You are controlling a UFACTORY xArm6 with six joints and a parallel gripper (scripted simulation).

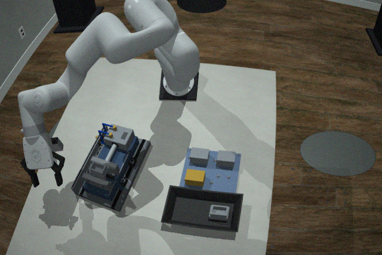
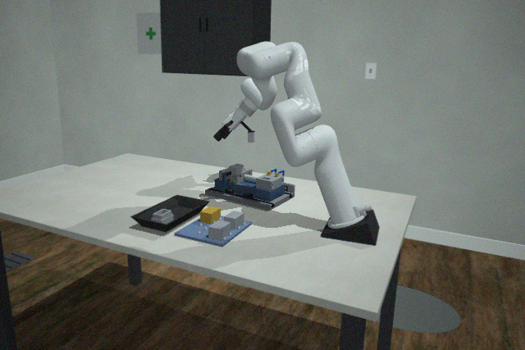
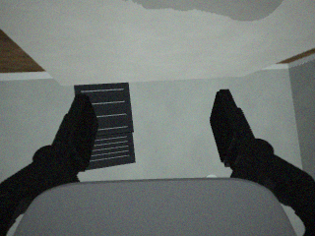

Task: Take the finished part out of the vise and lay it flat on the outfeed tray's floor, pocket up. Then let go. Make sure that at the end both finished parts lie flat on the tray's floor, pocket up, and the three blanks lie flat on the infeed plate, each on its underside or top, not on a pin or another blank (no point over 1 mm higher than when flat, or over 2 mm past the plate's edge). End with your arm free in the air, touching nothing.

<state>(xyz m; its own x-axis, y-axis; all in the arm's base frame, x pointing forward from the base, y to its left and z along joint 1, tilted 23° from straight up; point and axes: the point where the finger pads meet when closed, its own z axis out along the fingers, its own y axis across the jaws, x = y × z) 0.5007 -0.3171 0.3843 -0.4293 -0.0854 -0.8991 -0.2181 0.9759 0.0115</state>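
The silver rod is 210 mm behind my hand, 130 mm to the left of it and 120 mm below it. Round my hand: grey actuator 290 mm behind, 150 mm to the left, 120 mm below; blue fixture plate 230 mm behind, 470 mm to the left, 200 mm below; yellow block 190 mm behind, 430 mm to the left, 170 mm below.
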